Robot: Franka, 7 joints.
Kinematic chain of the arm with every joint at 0, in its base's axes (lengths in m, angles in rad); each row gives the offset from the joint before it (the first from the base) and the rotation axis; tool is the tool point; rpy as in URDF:
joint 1: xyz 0 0 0.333 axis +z
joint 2: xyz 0 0 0 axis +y
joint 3: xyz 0 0 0.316 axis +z
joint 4: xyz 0.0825 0 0 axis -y
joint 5: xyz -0.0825 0 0.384 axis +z
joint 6: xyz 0 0 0 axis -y
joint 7: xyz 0.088 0 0 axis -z
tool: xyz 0 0 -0.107 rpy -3.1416 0 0
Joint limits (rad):
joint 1: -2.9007..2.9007
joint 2: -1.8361..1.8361
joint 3: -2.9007..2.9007
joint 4: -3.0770..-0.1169
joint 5: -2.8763..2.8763
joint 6: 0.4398..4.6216
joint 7: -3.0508..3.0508
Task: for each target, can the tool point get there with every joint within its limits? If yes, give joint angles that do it. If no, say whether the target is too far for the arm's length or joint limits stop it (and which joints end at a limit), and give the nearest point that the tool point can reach.
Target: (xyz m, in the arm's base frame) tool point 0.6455 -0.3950 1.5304
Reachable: no: too far | nearest point 0.3909 -0.2392 1.0582 | short by 0.559 m
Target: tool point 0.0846 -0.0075 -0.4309
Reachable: no: joint limits stop it (at a limit: joint 2) | nearest point 0.1164 -0.0103 -0.3340 | short by 0.102 m
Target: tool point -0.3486 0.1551 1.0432
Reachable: yes | joints 1.7383 0.8524 2.4341 -1.2260 -0.2332 2.9644 -2.2049
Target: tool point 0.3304 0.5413 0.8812
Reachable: yes | joints 0.6617 0.3807 0.5876 -0.8370 1.0913 2.5015 -0.7104
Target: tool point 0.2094 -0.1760 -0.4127
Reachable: no: joint limits stop it (at a limit: joint 2) | nearest point 0.2101 -0.1766 -0.3607 | short by 0.052 m
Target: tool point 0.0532 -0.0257 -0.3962
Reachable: no: joint limits stop it (at a limit: joint 2) | nearest point 0.0791 -0.0382 -0.3235 | short by 0.078 m
